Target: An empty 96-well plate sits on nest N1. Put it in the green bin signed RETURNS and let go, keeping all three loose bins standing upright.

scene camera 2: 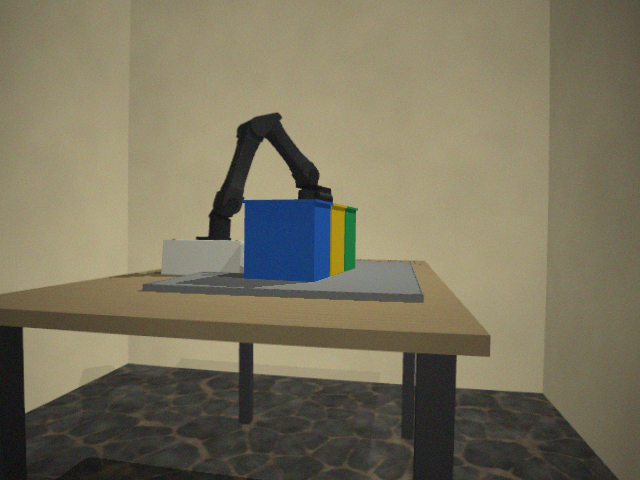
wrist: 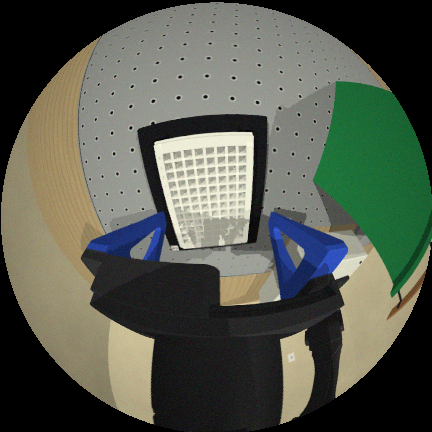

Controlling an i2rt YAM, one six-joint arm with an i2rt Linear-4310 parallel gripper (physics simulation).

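Seen in the pictures: gripper, fingertip midpoint: (wrist: 216, 217); arm's base, link origin: (scene camera 2: 218, 243).
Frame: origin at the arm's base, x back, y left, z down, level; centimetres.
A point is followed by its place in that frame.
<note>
The white 96-well plate (wrist: 209, 185) {x -24.1, y 23.9, z 4.4 cm} lies in a black nest (wrist: 261, 175) {x -24.4, y 18.5, z 5.8 cm} in the wrist view. My gripper (wrist: 216, 217) {x -22.0, y 23.4, z 2.4 cm} is open, its two blue fingers wide apart on either side of the plate's near end, with nothing between them. In scene camera 2 the fingers and the plate are hidden behind the bins. The green bin (scene camera 2: 350, 240) {x -38.9, y 0.5, z -1.5 cm} (wrist: 375, 170) {x -29.3, y 9.1, z -1.6 cm} stands upright at the far end of the row, to the right of the nest in the wrist view. Its sign does not show.
The yellow bin (scene camera 2: 337, 242) {x -36.1, y -12.9, z -1.2 cm} and the blue bin (scene camera 2: 279, 240) {x -24.1, y -29.3, z -1.9 cm} stand upright in a row with the green one on the grey board (scene camera 2: 382, 281) {x -47.1, y -28.1, z 6.8 cm} (wrist: 195, 65) {x -36.5, y 24.7, z 6.9 cm}. A white box (scene camera 2: 199, 256) {x 1.3, y -11.9, z 3.1 cm} under the arm's base stands on the wooden table (scene camera 2: 206, 312) {x -19.6, y -62.0, z 8.2 cm}.
</note>
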